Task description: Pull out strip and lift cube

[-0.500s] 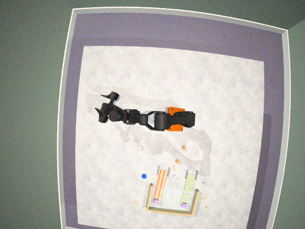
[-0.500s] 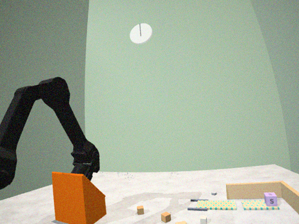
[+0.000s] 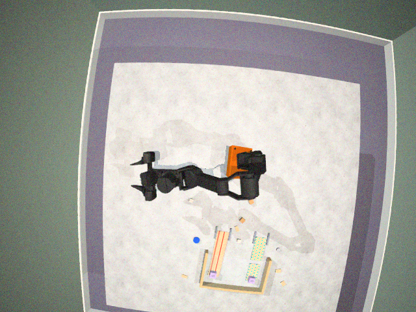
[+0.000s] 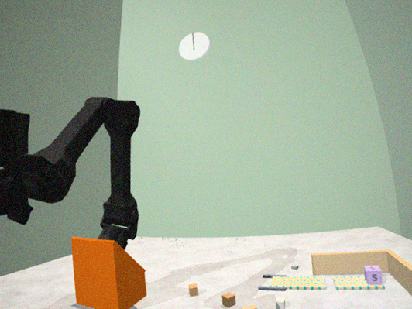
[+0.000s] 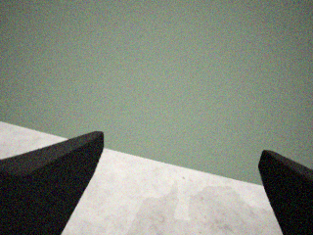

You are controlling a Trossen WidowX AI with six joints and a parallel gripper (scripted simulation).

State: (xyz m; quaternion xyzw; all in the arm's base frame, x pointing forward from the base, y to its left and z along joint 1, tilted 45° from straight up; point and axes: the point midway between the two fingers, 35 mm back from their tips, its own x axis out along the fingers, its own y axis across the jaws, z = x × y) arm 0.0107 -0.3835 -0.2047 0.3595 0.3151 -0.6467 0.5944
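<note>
Now: gripper tip 340 mm short of the blue disc, 230 mm to the right of it and 210 mm above it.
</note>
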